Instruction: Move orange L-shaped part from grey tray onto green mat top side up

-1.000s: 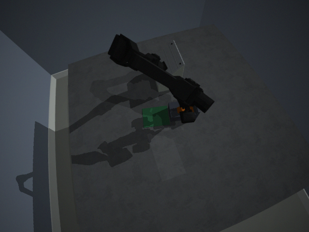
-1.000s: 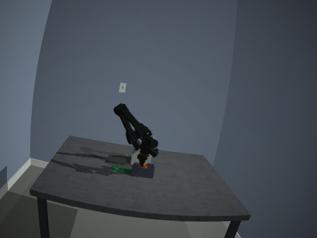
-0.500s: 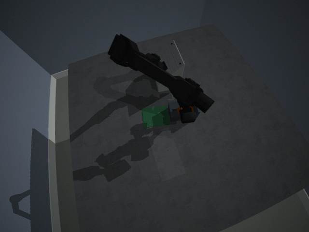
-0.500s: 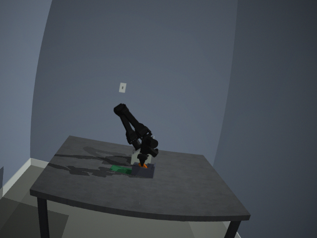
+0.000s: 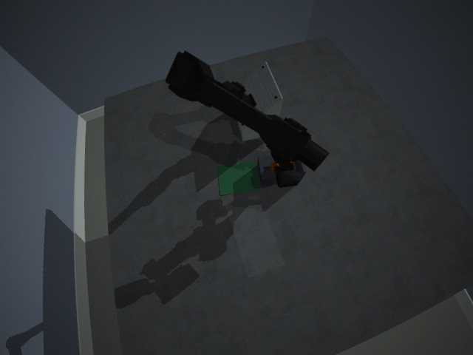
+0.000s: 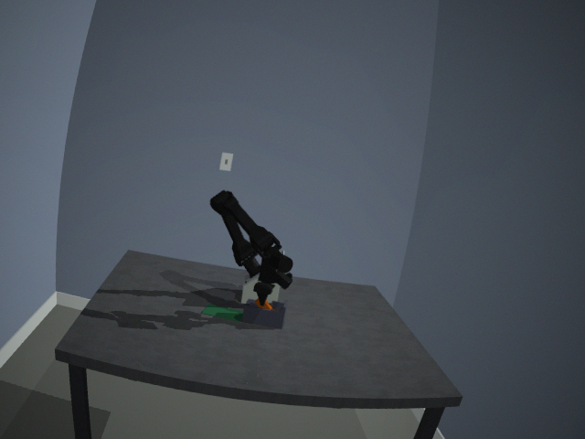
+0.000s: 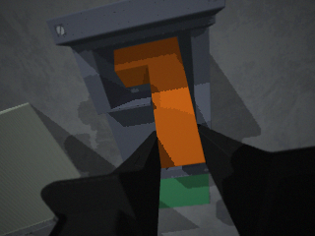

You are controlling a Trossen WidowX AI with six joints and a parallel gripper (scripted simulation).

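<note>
Now: the green mat 140 mm to the right of my gripper tip, 90 mm below it and 40 mm behind it. The rest, counted from my gripper tip: orange L-shaped part (40 mm to the left, 30 mm below, 10 mm behind).
</note>
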